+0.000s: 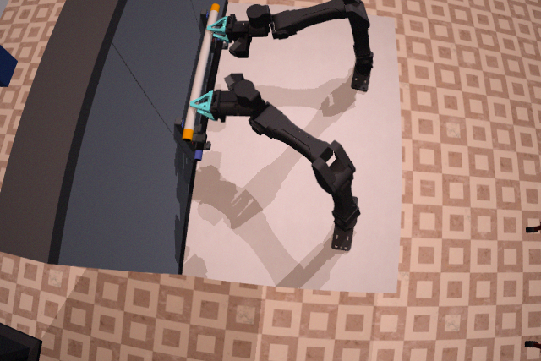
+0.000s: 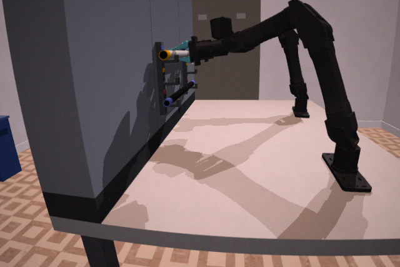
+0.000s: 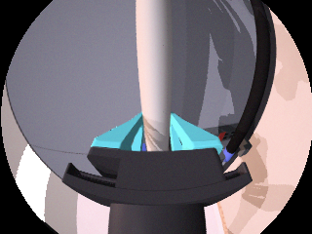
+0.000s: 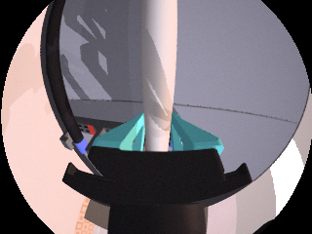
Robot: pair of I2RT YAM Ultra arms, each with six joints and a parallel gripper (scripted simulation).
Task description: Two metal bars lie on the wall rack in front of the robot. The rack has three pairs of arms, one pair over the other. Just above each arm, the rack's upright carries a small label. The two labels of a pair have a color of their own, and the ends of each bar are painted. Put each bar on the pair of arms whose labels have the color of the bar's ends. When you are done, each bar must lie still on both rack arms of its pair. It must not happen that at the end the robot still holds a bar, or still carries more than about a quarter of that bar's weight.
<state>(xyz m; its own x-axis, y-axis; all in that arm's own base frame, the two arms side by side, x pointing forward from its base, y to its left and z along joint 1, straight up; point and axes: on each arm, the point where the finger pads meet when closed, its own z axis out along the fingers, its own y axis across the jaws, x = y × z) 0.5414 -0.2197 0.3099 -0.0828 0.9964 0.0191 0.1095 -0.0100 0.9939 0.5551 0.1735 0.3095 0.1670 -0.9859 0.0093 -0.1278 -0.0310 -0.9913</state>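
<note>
Right now the pale metal bar is 2 cm ahead of my left hand and 14 cm to the right of it. The rest, counted from my left hand: dark metal bar (1 cm ahead, 13 cm to the right, 15 cm below); then tall grey wall panel (11 cm ahead, 8 cm to the right, 12 cm above).
My right hand is 14 cm to the right of the pale metal bar and 1 cm past it. The rest, counted from my right hand: dark metal bar 16 cm to the left, 15 cm below, 2 cm behind; then tall grey wall panel 21 cm to the left, 12 cm above, 8 cm ahead.
</note>
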